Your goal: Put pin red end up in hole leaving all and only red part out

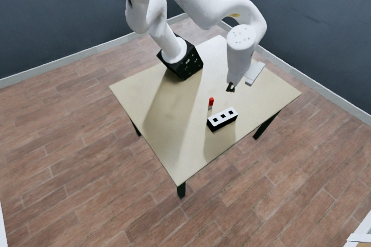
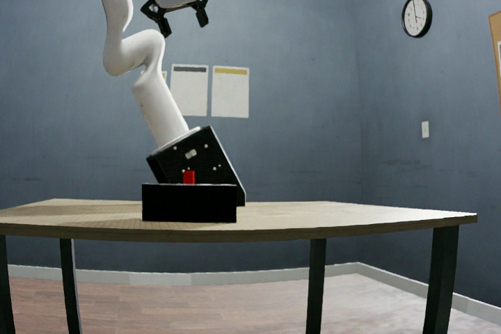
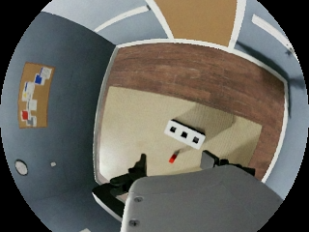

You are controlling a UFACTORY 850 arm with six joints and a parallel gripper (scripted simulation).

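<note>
My hand is 330 mm above the pin, 150 mm past it and 60 mm to the right of it. Also, from my hand: black block 370 mm below, 30 mm to the left, 20 mm behind.
</note>
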